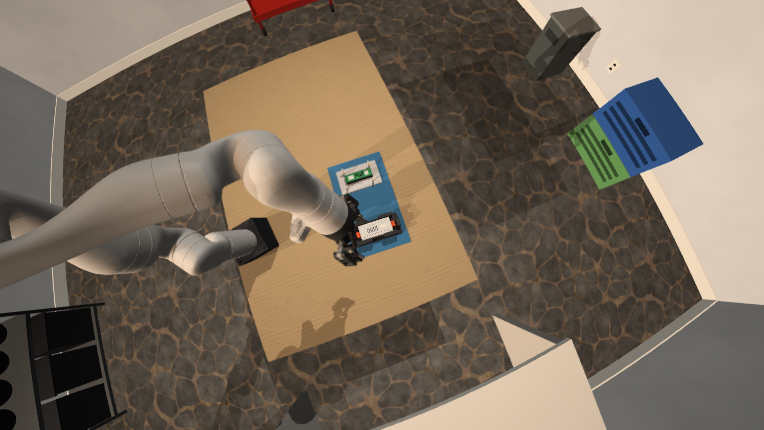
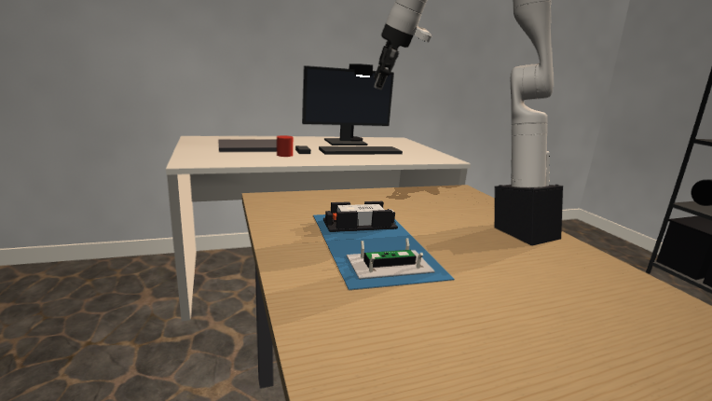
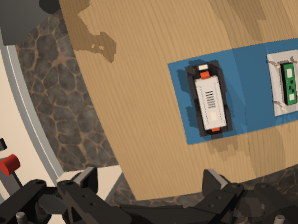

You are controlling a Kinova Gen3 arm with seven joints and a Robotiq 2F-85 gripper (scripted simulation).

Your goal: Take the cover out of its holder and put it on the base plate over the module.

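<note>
The cover lies 4 cm ahead of my hand, 7 cm to the left of it and 35 cm below it.
</note>
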